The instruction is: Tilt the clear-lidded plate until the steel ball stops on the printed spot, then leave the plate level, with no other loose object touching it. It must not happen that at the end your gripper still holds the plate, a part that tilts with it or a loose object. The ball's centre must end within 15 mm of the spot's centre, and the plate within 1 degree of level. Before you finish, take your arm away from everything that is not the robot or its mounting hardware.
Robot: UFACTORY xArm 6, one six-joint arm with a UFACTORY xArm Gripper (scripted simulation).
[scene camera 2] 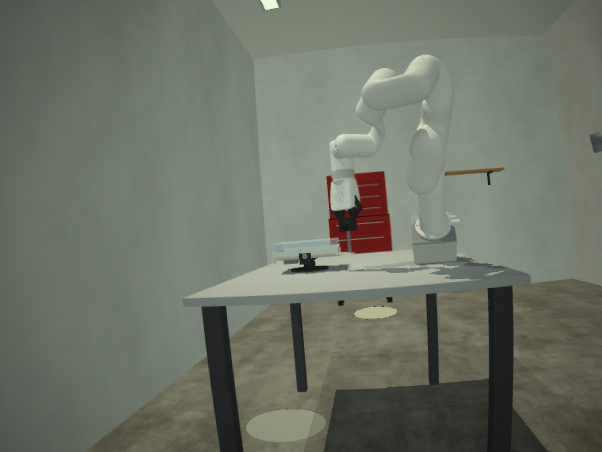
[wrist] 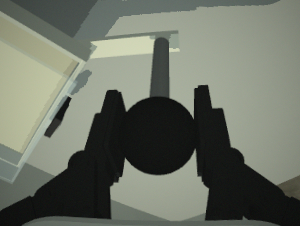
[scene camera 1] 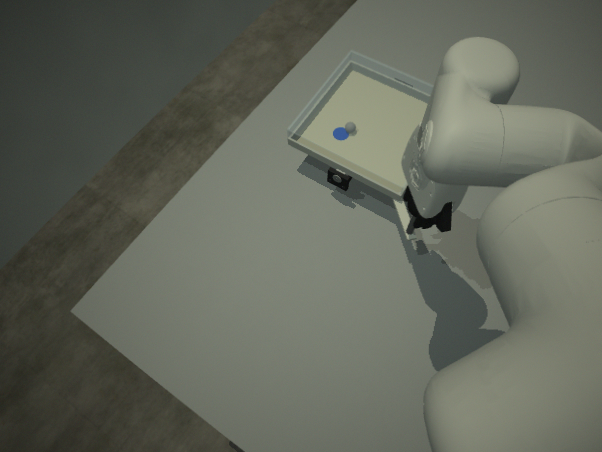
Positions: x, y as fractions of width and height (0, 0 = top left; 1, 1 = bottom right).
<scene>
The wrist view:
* my gripper: 0.53, 0.47
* black pivot mount: 0.19, 0.54
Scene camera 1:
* my gripper: 0.69, 0.47
</scene>
